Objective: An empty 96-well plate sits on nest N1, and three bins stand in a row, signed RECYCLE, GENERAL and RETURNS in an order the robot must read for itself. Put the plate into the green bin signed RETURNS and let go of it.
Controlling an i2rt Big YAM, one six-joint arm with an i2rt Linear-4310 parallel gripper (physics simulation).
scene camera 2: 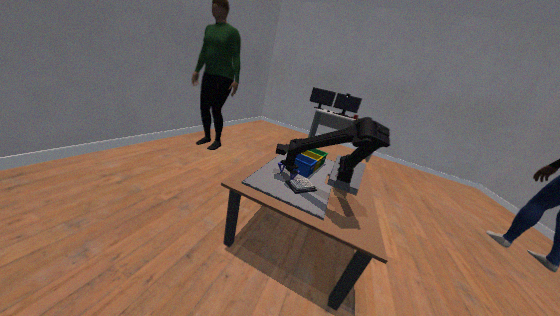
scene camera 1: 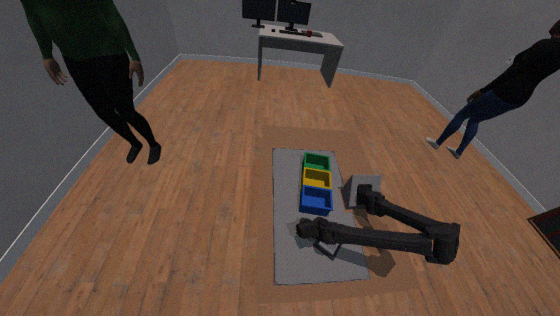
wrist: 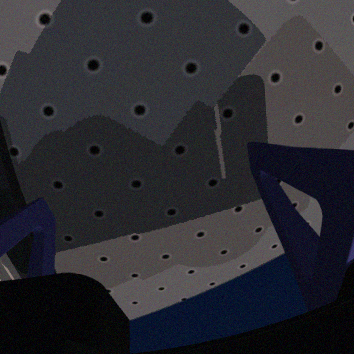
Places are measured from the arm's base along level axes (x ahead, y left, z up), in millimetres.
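Pixels of known places: gripper, fingertip midpoint: (scene camera 2: pixel 286 176) (wrist: pixel 142 183); arm's base at its link origin: (scene camera 2: pixel 345 173) (scene camera 1: pixel 363 194).
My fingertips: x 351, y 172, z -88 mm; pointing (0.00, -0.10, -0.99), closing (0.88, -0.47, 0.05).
Note:
Ahead of a thing's pixels: the offset from my fingertips to its top centre. "spot": to the spot under its first point. Level surfaces: height alone.
The 96-well plate {115 mm back, 48 mm left, 24 mm up} (scene camera 2: pixel 303 182) sits on the black nest {114 mm back, 48 mm left, 15 mm up} (scene camera 1: pixel 325 253) (scene camera 2: pixel 307 190). The arm partly covers them in scene camera 1. My gripper (scene camera 2: pixel 288 172) (wrist: pixel 142 183) is open and empty, above the mat beside the nest and near the blue bin. In the wrist view, its blue fingers stand wide apart over the mat, with a dark nest edge at far left. The green bin {spot: 141 mm back, 449 mm right, 5 mm up} (scene camera 1: pixel 316 165) (scene camera 2: pixel 320 152) is at the far end of the row. The yellow bin {85 mm back, 286 mm right, 97 mm up} (scene camera 1: pixel 317 178) (scene camera 2: pixel 314 156) is in the middle. Bin signs are not readable.
The blue bin (scene camera 1: pixel 316 201) (scene camera 2: pixel 305 165) (wrist: pixel 215 305) is the row's nearest bin to the gripper. The bins stand on a grey perforated mat {2 mm down} (scene camera 1: pixel 287 265) (scene camera 2: pixel 262 180). The arm's base stands beside the mat. Two people and a desk (scene camera 1: pixel 300 45) stand beyond the table.

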